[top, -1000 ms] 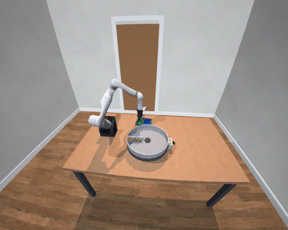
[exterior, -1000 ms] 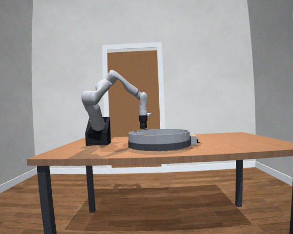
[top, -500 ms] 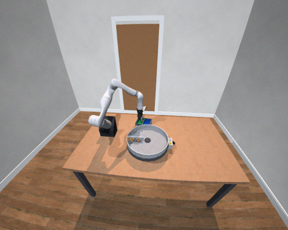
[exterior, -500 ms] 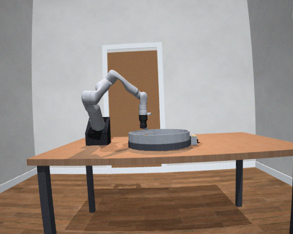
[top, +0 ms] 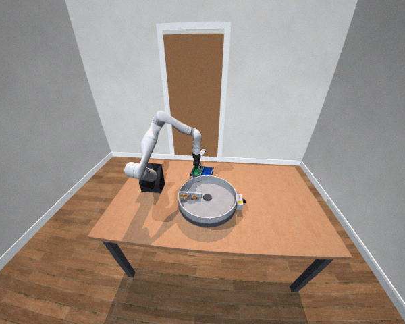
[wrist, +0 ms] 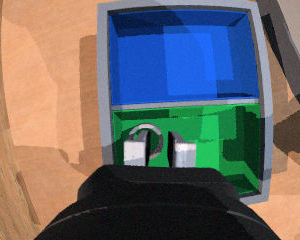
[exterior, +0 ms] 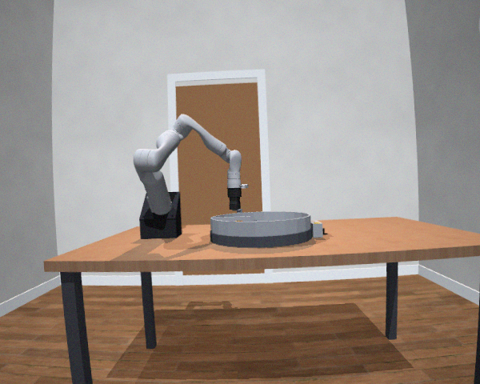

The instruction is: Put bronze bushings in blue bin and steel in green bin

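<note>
The blue bin lies 30 mm to the right of my hand, 30 mm below it and 30 mm ahead of it. From my hand the other things lie so: grey turntable 370 mm to the right, 100 mm ahead.
</note>
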